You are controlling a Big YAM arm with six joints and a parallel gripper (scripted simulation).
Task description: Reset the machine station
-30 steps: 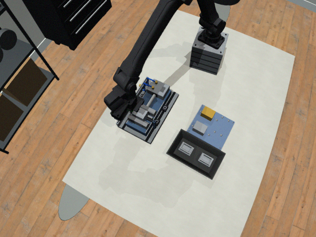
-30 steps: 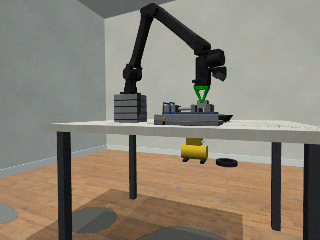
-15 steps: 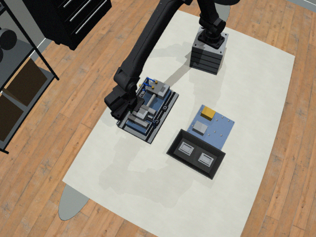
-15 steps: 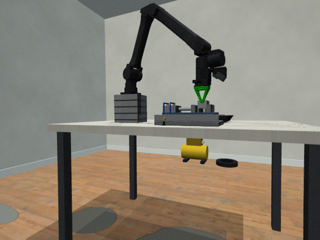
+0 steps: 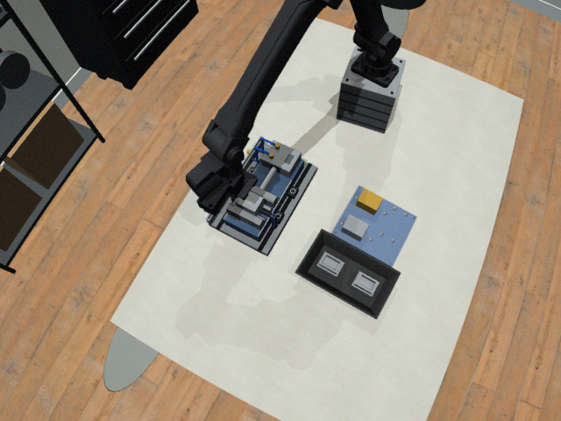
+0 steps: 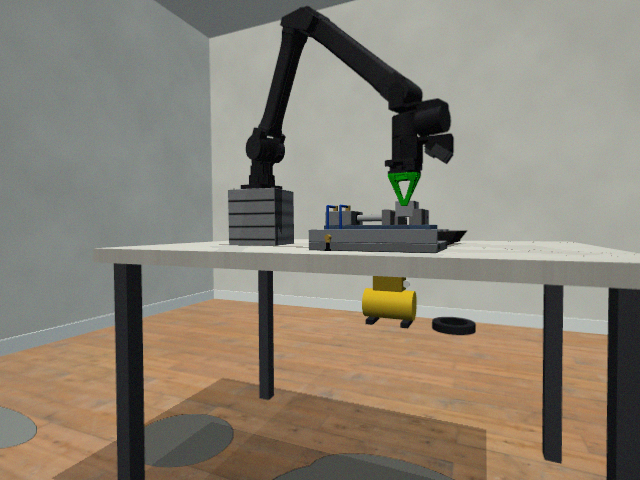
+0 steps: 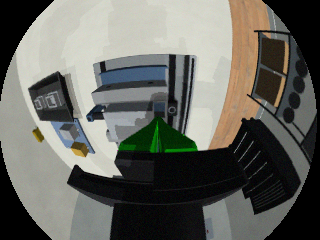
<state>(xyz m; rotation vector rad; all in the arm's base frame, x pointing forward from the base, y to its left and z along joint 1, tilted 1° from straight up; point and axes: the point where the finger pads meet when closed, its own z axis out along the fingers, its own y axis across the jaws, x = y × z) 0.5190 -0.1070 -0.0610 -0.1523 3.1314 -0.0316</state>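
The hose-end block lies 170 mm behind my hand, 20 mm to the left of it and 30 mm below it. Round my hand: yellow brass blank 220 mm behind, 280 mm to the left, 90 mm below.
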